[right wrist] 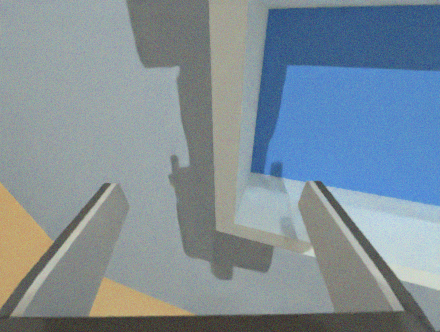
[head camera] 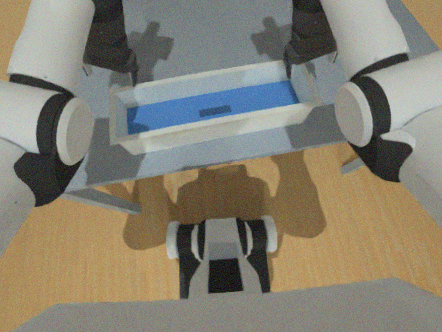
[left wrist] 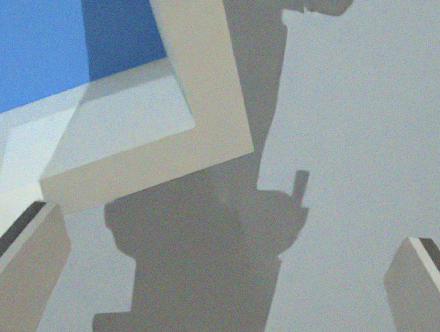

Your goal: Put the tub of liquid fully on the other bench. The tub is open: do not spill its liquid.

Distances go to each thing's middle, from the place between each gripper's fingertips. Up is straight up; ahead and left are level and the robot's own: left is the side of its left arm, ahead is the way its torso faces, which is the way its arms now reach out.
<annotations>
My right gripper is now 25 cm to the right of the tub (head camera: 156, 115), 7 cm above it and 6 cm past it.
My left hand is 60 mm past the tub, 250 mm to the left of it and 70 mm above it.
</annotations>
